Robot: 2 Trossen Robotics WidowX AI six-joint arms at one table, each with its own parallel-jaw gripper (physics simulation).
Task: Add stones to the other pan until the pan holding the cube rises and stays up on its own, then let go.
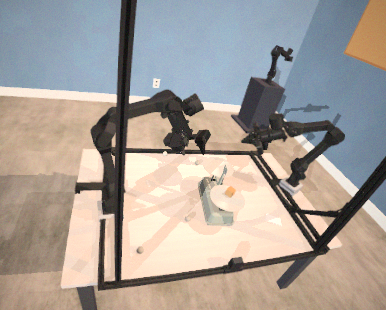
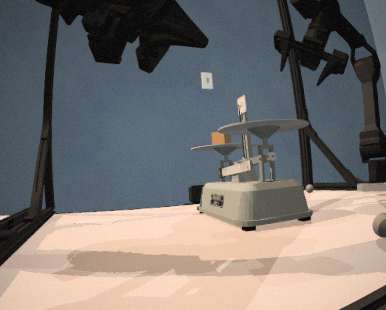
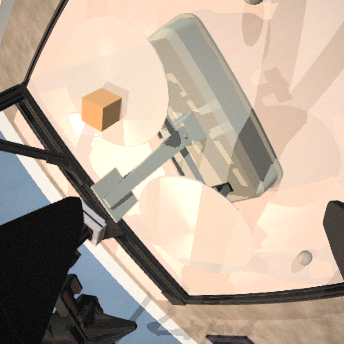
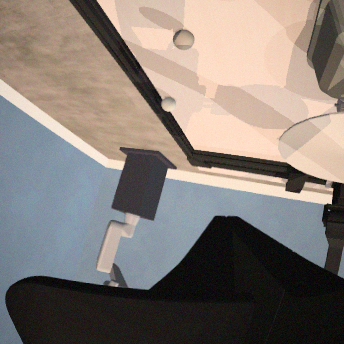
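Seen in the pictures: left gripper, fingertip midpoint: (image 1: pixel 194 154) (image 2: pixel 299 77) (image 3: pixel 209 212); right gripper, fingertip midpoint: (image 1: pixel 241 141) (image 2: pixel 207 43) (image 3: pixel 135 325) (image 4: pixel 223 227); left arm's base, origin of the base link: (image 1: pixel 110 208) (image 2: pixel 378 182) (image 4: pixel 343 183); right arm's base, origin of the base link: (image 1: pixel 292 182) (image 3: pixel 83 227).
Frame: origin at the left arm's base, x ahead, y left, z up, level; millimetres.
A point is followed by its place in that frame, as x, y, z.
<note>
A grey balance scale (image 1: pixel 214 212) @(417, -143, 46) (image 2: pixel 253 200) @(556, 74, 23) (image 3: pixel 218 102) @(428, -40, 37) stands mid-table. An orange cube (image 1: pixel 230 191) @(470, -128, 151) (image 2: pixel 220 138) @(490, -106, 138) (image 3: pixel 101 108) @(461, -112, 152) sits on its lower pan (image 1: pixel 238 201) @(500, -164, 122) (image 2: pixel 204 147) @(520, -123, 121) (image 3: pixel 136 51) @(404, -127, 122). The other pan (image 2: pixel 284 123) @(505, 99, 133) (image 3: pixel 194 225) @(495, 47, 135) is empty and rides higher. Small grey stones lie on the table (image 1: pixel 196 162) @(501, 253, 0) (image 1: pixel 165 153) @(343, 352, 1) (image 1: pixel 187 218) @(308, -118, 2) (image 3: pixel 304 257) @(502, 251, 1) (image 4: pixel 183 39) @(517, 252, 1) (image 2: pixel 308 188) @(96, -209, -6). My left gripper (image 1: pixel 192 149) @(320, -13, 268) (image 2: pixel 302 72) @(320, -13, 268) is open and empty, hanging above the far edge near the empty pan. My right gripper (image 1: pixel 244 139) @(646, 123, 226) (image 2: pixel 204 41) @(646, 123, 226) is shut on nothing, up in the air over the far right corner.
A black frame (image 1: pixel 222 270) @(371, -360, -26) rims the table, with a tall post (image 1: pixel 122 92) @(-13, -316, 647) at the left and a small block (image 1: pixel 235 262) @(402, -372, 32) on the front bar. A dark pedestal (image 1: pixel 260 101) (image 4: pixel 140 184) carrying a small arm stands on the floor behind.
</note>
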